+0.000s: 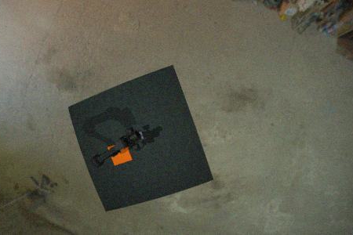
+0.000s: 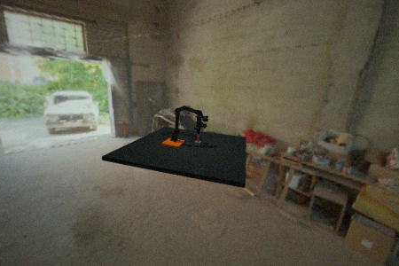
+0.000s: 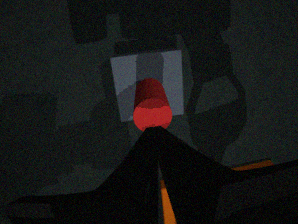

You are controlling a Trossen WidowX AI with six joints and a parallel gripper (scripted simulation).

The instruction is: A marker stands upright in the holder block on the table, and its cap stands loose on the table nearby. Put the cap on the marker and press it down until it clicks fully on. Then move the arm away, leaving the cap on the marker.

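The red cap lies 50 mm below my gripper tip. Round my gripper tip: marker 90 mm below.
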